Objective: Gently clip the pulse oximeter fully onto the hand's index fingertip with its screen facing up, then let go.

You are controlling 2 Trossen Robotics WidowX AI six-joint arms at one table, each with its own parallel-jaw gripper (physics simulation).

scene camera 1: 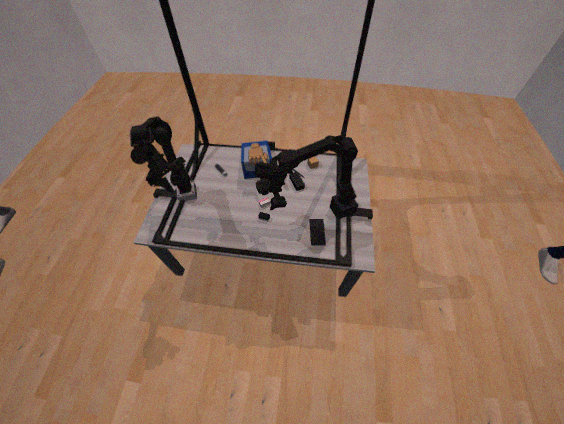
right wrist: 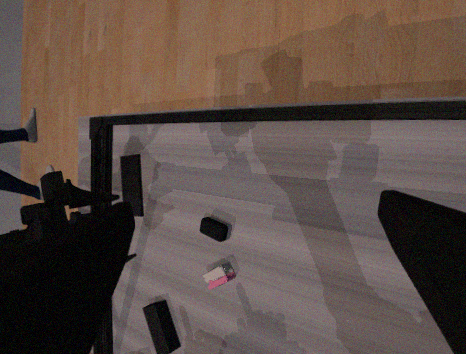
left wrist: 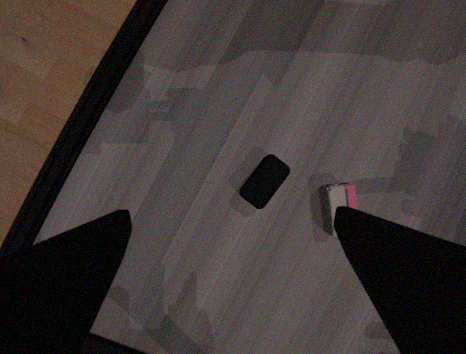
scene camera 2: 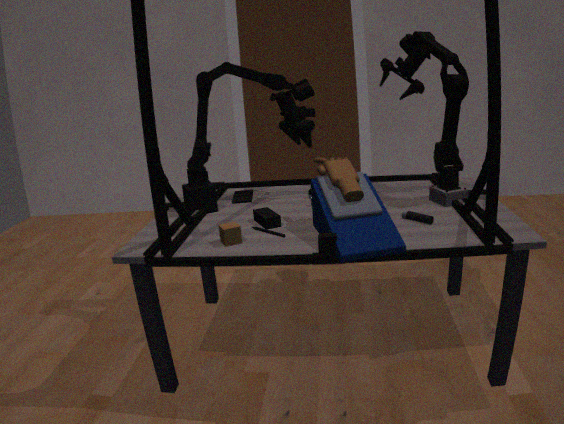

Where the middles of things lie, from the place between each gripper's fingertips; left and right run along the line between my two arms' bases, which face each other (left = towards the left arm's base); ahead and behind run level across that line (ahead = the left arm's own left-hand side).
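Counting from my right hand, I find the pulse oximeter [left wrist: 331, 196] 280 mm to the left, 220 mm behind and 350 mm below. The blue stand [scene camera 2: 359, 238] is 170 mm to the left of my right hand, 540 mm behind it and 320 mm below it.
As for my left gripper, it is 120 mm past the pulse oximeter, 50 mm to the left of it and 170 mm above it. The blue stand is 440 mm behind my left hand, 160 mm to the right of it and 150 mm below it.
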